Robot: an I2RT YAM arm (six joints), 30 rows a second.
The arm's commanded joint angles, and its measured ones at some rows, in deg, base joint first. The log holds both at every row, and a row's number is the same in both.
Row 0, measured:
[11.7, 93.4, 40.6, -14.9, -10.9, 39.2]
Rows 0 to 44, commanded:
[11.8, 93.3, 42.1, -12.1, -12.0, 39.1]
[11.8, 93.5, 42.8, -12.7, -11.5, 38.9]
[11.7, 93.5, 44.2, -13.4, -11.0, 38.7]
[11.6, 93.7, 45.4, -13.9, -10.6, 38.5]
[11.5, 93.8, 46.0, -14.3, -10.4, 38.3]
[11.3, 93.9, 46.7, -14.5, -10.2, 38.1]
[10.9, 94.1, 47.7, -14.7, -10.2, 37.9]
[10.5, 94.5, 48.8, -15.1, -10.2, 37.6]
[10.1, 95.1, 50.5, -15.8, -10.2, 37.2]
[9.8, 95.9, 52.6, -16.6, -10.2, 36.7]
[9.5, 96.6, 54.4, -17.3, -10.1, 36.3]
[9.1, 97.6, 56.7, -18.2, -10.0, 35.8]
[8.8, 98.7, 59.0, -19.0, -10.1, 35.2]
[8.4, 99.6, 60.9, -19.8, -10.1, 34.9]
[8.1, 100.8, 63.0, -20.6, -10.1, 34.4]
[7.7, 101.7, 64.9, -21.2, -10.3, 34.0]
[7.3, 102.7, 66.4, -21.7, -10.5, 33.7]
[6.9, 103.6, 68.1, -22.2, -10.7, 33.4]
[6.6, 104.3, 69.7, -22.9, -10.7, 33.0]
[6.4, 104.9, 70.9, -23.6, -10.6, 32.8]
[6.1, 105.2, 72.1, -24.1, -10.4, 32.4]
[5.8, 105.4, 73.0, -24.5, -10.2, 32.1]
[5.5, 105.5, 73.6, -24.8, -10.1, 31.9]
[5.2, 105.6, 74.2, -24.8, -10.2, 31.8]
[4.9, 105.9, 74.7, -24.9, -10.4, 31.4]
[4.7, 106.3, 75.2, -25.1, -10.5, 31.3]
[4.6, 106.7, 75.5, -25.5, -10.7, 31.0]
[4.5, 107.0, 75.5, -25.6, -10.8, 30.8]
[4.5, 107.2, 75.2, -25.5, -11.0, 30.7]
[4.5, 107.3, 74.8, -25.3, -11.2, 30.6]
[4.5, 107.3, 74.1, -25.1, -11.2, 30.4]
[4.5, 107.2, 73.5, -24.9, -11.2, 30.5]
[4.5, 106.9, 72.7, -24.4, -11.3, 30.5]
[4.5, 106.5, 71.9, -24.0, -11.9, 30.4]
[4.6, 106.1, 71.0, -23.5, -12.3, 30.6]
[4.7, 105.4, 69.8, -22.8, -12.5, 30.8]
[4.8, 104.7, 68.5, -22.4, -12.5, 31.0]
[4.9, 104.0, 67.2, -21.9, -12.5, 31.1]
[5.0, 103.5, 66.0, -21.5, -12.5, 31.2]
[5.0, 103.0, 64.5, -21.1, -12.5, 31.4]
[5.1, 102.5, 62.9, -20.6, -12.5, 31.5]
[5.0, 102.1, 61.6, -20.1, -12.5, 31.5]
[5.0, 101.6, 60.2, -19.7, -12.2, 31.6]
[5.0, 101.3, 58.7, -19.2, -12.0, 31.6]
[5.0, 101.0, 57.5, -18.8, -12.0, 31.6]
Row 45, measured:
[5.1, 101.9, 59.5, -22.2, -12.1, 31.4]
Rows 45 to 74, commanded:
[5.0, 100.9, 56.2, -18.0, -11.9, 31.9]
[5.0, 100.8, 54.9, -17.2, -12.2, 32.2]
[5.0, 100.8, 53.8, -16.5, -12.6, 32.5]
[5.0, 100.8, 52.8, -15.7, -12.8, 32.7]
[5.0, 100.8, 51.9, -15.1, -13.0, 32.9]
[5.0, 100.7, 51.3, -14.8, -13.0, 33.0]
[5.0, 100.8, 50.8, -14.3, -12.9, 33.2]
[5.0, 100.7, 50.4, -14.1, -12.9, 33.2]
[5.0, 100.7, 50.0, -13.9, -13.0, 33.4]
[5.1, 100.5, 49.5, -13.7, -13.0, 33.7]
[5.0, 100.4, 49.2, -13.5, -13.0, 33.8]
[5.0, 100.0, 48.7, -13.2, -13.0, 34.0]
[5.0, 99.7, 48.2, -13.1, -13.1, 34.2]
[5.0, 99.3, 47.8, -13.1, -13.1, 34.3]
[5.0, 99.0, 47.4, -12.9, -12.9, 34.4]
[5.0, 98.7, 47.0, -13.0, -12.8, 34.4]
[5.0, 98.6, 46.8, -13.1, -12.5, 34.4]
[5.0, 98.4, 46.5, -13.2, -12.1, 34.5]
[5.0, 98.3, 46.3, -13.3, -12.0, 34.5]
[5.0, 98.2, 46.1, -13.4, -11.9, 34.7]
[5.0, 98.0, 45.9, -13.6, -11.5, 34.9]
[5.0, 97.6, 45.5, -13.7, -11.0, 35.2]
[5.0, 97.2, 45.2, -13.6, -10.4, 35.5]
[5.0, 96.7, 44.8, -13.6, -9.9, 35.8]
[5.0, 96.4, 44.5, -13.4, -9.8, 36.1]
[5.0, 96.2, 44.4, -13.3, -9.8, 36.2]
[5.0, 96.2, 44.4, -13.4, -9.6, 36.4]
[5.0, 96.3, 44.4, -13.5, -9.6, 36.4]
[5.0, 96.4, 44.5, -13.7, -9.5, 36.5]
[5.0, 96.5, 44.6, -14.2, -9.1, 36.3]
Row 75, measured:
[5.0, 96.6, 44.5, -15.0, -11.2, 35.6]
